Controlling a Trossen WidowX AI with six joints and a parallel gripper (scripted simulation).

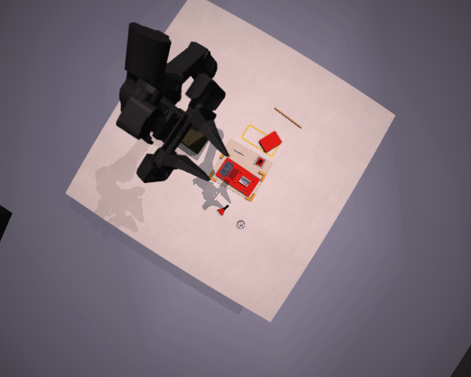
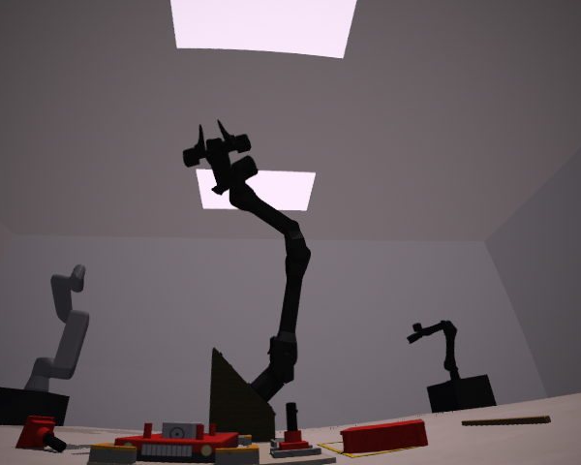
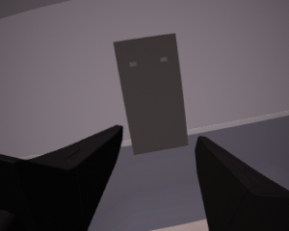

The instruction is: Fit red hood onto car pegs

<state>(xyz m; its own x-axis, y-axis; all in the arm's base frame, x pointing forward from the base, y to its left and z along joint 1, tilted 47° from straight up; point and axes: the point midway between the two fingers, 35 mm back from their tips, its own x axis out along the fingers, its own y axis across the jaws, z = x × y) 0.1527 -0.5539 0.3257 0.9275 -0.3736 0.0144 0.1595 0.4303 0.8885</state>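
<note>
The red hood is 80 mm ahead of my gripper tip, 280 mm to the left of it and 690 mm below it. From my gripper tip the other things lie so: grey holder 80 mm ahead, 170 mm to the left, 670 mm below; then wooden stick 110 mm ahead, 440 mm to the left, 700 mm below; then grey engine block 60 mm ahead, 40 mm to the left, 680 mm below.
</note>
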